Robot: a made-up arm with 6 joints.
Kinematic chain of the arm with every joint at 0, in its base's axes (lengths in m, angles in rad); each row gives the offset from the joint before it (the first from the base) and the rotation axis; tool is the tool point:
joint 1: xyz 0 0 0.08 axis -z
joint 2: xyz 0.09 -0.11 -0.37 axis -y
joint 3: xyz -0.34 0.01 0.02 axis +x
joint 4: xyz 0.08 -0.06 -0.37 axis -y
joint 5: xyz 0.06 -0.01 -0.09 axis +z
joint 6: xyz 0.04 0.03 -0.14 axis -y
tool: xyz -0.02 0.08 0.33
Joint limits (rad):
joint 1: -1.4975..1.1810
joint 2: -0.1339..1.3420
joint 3: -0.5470..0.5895
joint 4: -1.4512..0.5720
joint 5: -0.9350..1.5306
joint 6: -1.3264..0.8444
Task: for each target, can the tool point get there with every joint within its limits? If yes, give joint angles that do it. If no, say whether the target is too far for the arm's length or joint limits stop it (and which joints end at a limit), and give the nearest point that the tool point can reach.
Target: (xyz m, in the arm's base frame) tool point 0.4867 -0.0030 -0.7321
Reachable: yes | joints -0.1204 0.7636 0.2377 -0.8468 -0.5451 -0.7550
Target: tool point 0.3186 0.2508 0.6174
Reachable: no: joint limits stop it (at a limit: joint 1, joint 2, joint 3, joint 6) | nearest point 0.3494 0.2569 -0.1516 | short by 0.770 m
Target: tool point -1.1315 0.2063 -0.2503
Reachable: no: joint limits stop it (at a limit: joint 1, joint 2, joint 3, joint 6) | nearest point -0.5997 0.0628 -0.4277 | short by 0.579 m
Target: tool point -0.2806 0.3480 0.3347
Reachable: no: joint limits stop it (at a limit: joint 1, joint 2, joint 3, joint 6) | nearest point -0.1285 0.3565 -0.1828 | short by 0.539 m
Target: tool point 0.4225 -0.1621 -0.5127
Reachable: yes | joints 0.8521 1.1793 0.1828 -0.1846 0.8469 -1.0149
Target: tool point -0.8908 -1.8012 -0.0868
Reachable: no: too far | nearest point -0.3882 -0.7867 -0.4617 | short by 1.193 m
